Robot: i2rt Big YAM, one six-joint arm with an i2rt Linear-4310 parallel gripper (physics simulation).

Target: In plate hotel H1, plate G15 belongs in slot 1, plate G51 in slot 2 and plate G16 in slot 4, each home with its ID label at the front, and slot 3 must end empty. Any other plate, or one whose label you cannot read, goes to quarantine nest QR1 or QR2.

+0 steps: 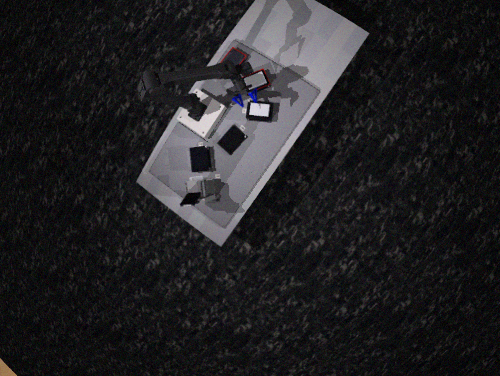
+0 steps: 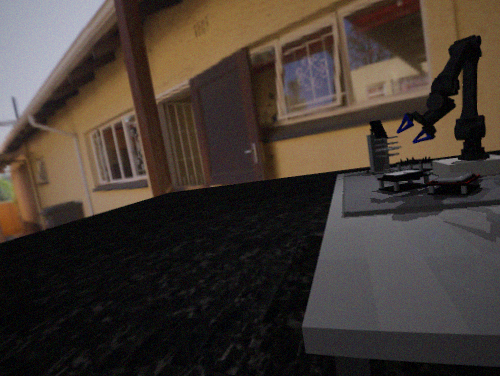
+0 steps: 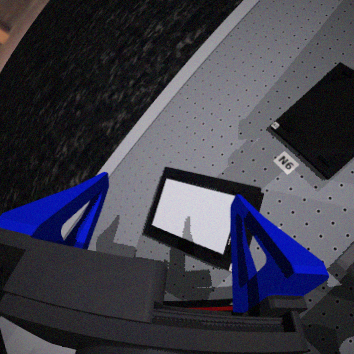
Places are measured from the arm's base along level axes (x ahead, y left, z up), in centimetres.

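Pixels of known places: gripper, fingertip midpoint: [image 1: 249, 104] [image 2: 405, 137] [image 3: 171, 189]; arm's base at its link origin: [image 1: 197, 111] [image 2: 473, 158].
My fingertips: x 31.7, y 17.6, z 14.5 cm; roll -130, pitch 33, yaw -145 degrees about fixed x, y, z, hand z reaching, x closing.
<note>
Ahead of a thing's pixels: the offset from my fingertips to its top centre. "spot": to the spot under its first point.
My gripper [image 1: 248, 104] [image 2: 406, 137] [image 3: 171, 189] is open and empty, raised above the bench near a black nest. A white plate {dx +3.1, dy +3.4, dz -14.1 cm} [image 1: 259, 109] [image 2: 401, 173] [image 3: 192, 215] lies flat on that nest; the marking on its edge is too small to read. Another white plate {dx -10.0, dy +18.8, dz -15.1 cm} [image 1: 256, 80] [image 2: 462, 177] rests in a red-rimmed quarantine nest. A second red-rimmed nest {dx -31.4, dy +23.6, dz -16.0 cm} [image 1: 234, 56] shows a dark surface, partly behind the arm. The grey plate hotel [image 1: 211, 188] [image 2: 378, 153] stands at the far end, with several thin shelves at its side; its slot contents and numbers cannot be made out.
Two dark nests {spot: dx -2.6, dy -21.5, dz -19.3 cm} [image 1: 232, 139] {spot: dx -12.5, dy -42.6, dz -14.5 cm} [image 1: 201, 158] lie between the white plate and the hotel. One dark nest {dx -3.0, dy -21.9, dz -18.8 cm} [image 3: 322, 120] has the label N6 {spot: dx -1.5, dy -11.4, dz -20.5 cm} [image 3: 286, 163] beside it. A black tilted panel {dx +1.0, dy -62.3, dz +12.4 cm} [image 1: 190, 199] [image 2: 378, 129] is at the hotel. The arm's white base plate [image 1: 212, 117] borders the perforated mat.
</note>
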